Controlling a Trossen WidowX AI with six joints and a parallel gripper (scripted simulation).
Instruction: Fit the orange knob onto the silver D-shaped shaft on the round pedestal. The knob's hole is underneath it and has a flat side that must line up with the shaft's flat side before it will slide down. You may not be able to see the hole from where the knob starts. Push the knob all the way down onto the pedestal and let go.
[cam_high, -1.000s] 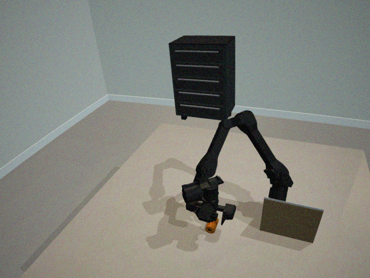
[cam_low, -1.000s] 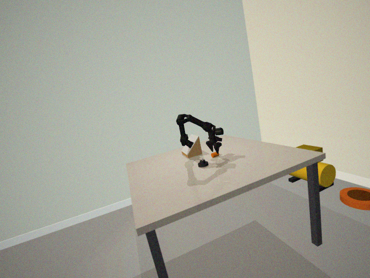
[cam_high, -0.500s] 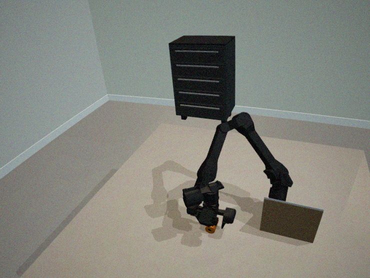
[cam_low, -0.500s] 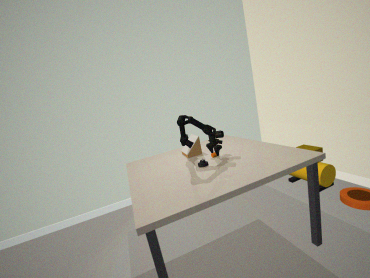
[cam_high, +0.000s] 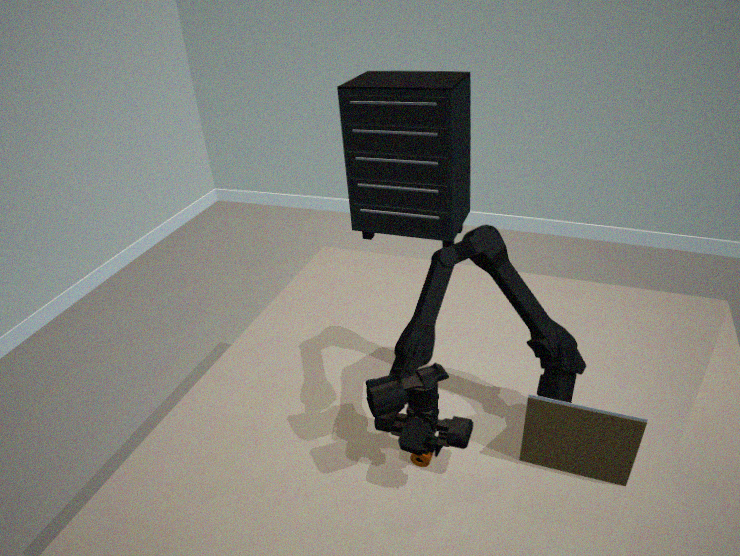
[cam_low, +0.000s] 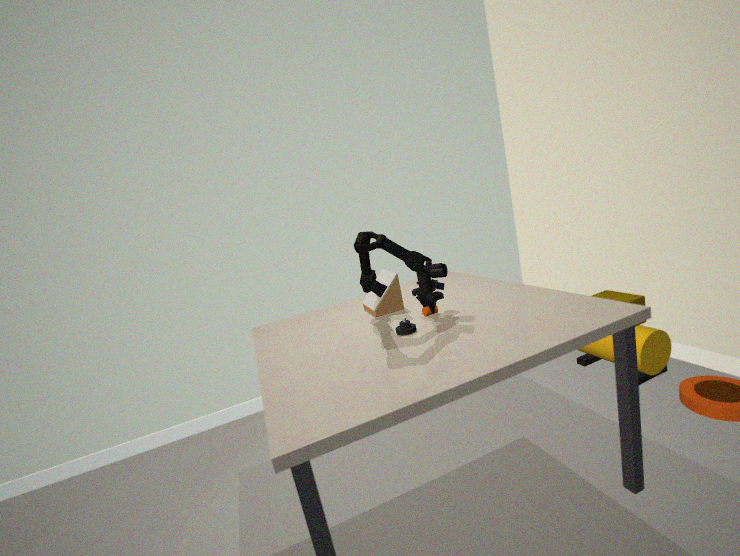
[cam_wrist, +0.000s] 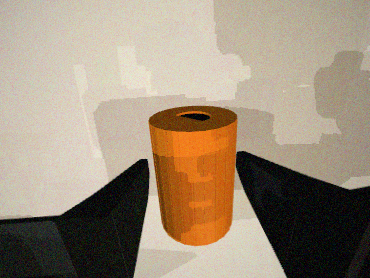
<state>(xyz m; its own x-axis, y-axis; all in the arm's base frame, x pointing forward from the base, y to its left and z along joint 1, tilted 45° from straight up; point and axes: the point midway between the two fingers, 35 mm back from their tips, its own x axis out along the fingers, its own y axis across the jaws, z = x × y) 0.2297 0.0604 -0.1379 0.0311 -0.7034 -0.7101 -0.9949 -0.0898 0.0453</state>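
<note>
The orange knob lies 1 cm to the right of my gripper tip and 1 cm above it. Round my gripper tip: dark round pedestal 16 cm to the right, 12 cm ahead, 2 cm above.
</note>
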